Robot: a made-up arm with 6 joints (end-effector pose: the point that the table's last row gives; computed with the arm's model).
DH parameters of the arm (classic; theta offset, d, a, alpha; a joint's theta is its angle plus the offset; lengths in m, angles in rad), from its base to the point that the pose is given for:
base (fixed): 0 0.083 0 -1.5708
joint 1: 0 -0.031 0.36 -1.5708
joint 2: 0 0.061 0.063 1.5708
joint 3: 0 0.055 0.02 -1.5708
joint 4: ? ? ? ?
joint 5: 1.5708 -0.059 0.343 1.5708
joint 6: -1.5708 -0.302 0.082 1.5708
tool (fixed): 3.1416 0.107 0 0
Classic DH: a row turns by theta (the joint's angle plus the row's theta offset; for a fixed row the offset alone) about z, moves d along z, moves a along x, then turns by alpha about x.
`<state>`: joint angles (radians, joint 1 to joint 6).
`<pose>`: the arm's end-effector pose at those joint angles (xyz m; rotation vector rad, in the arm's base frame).
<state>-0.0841 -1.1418 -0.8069 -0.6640 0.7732 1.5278</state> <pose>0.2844 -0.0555 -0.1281 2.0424 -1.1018 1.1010</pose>
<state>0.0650 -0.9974 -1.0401 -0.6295 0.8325 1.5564</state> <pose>0.2442 -0.0183 -0.1785 2.1434 -1.3277 0.8155</pose>
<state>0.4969 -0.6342 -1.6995 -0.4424 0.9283 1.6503</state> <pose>0.1472 0.1148 -0.2975 2.0850 -2.0275 0.0716</pose>
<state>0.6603 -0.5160 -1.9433 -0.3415 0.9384 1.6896</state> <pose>0.1239 0.1630 -0.3316 1.9675 -2.2860 -0.1487</pose>
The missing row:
joint 4: 1.5708 -0.06 0.351 1.5708
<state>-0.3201 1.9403 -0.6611 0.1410 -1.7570 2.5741</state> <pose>-0.2986 0.2266 -0.3007 -2.0199 -0.1137 0.4545</pose>
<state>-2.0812 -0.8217 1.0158 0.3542 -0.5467 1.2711</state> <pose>-0.0261 -0.4590 0.2721 -1.5467 -2.1096 0.2356</pose>
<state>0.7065 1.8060 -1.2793 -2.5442 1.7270 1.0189</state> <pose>0.4760 0.2395 0.0115 0.2250 0.6197 -0.4832</pose>
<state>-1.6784 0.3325 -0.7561 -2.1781 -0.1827 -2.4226</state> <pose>0.1845 0.0239 0.8728 -1.0869 0.0525 -1.6313</pose>
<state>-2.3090 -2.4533 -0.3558 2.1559 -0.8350 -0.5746</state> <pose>0.1766 -0.2559 0.5032 -0.4892 -1.5628 -0.5661</pose>
